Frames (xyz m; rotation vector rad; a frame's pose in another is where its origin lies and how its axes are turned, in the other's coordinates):
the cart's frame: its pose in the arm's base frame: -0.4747 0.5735 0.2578 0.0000 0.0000 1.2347
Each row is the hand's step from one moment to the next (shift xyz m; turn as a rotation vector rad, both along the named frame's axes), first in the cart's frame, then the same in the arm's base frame.
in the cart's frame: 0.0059 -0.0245 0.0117 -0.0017 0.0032 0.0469
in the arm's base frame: 0.0251 -0.0025 0.0117 -0.0036 -0.0005 0.0469
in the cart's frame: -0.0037 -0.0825 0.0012 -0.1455 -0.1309 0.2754
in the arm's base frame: 0.0767 -0.0307 0.0012 0.0756 -0.1805 0.2754
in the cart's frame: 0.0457 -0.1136 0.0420 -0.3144 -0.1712 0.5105
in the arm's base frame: 0.1223 0.0057 0.0420 0.0579 -0.3533 0.5105
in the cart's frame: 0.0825 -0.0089 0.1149 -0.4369 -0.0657 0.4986
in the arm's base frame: 0.0356 0.0749 0.1149 -0.0821 -0.4341 0.4986
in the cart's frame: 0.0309 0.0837 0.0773 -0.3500 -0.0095 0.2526
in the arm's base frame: -0.0688 0.0568 0.0773 -0.1065 -0.3336 0.2526
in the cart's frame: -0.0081 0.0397 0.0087 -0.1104 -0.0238 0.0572
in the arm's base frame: -0.0402 0.0054 0.0087 -0.0139 -0.1121 0.0572
